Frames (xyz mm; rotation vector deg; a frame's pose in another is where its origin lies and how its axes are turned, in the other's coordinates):
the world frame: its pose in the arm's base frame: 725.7 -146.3 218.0 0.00 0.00 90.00
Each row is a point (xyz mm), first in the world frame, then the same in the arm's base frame.
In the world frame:
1: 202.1 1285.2 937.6
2: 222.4 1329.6 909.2
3: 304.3 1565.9 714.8
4: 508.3 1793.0 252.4
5: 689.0 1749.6 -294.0
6: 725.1 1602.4 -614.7
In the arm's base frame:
1: -559.5 55.8 1155.6
2: -603.9 76.1 1127.2
3: -840.2 158.0 932.8
4: -1067.3 362.0 470.4
5: -1023.9 542.7 -76.0
6: -876.7 578.8 -396.7

